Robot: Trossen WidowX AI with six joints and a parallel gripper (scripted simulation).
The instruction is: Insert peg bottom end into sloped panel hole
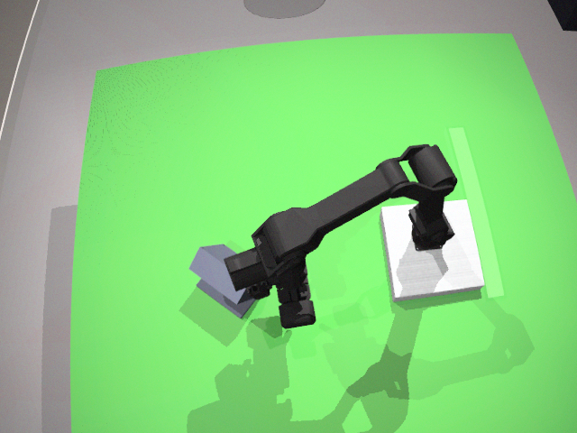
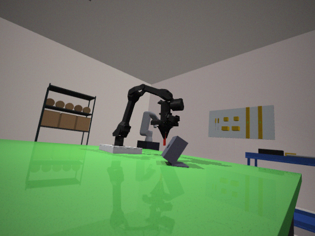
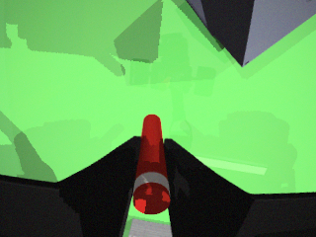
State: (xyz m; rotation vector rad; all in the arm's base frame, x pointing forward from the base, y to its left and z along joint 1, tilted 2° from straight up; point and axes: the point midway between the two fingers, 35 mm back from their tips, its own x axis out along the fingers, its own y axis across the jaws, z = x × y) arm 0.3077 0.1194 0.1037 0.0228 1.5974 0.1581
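The grey sloped panel lies 13 cm ahead of my gripper tip, 7 cm to the right of it and 5 cm below it. Also, from my gripper tip: round red peg: 2 cm above.
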